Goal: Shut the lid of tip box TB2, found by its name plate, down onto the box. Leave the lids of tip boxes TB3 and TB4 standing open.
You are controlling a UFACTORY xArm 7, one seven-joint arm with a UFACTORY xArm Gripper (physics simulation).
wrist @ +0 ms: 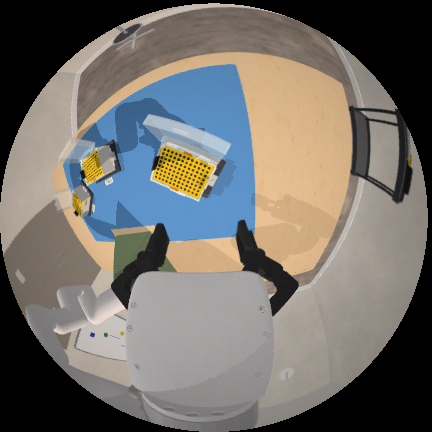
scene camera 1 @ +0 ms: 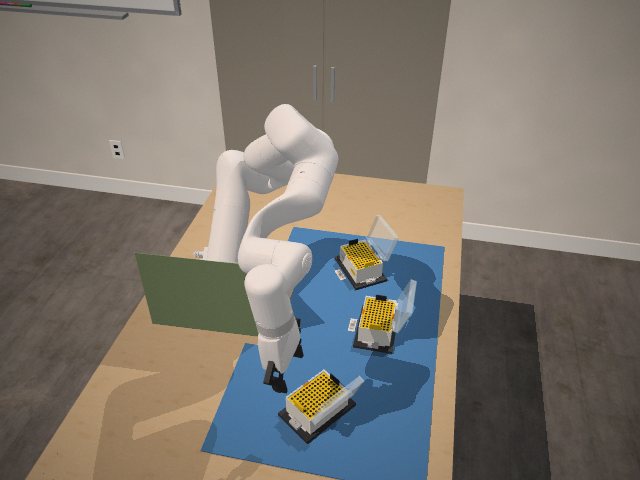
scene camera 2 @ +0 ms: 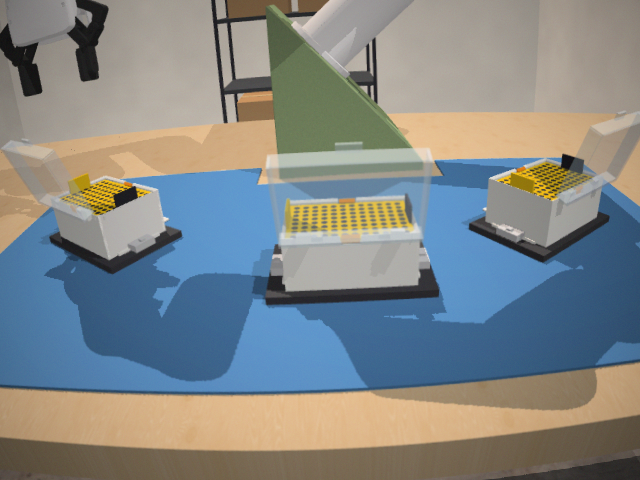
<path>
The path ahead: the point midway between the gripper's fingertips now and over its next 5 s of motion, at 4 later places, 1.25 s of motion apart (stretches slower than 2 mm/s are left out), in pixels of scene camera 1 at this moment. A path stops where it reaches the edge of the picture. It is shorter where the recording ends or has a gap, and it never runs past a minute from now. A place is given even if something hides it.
My gripper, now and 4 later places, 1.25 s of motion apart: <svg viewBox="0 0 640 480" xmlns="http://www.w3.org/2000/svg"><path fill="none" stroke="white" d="M288 372L296 397L262 395L302 291L397 240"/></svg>
</path>
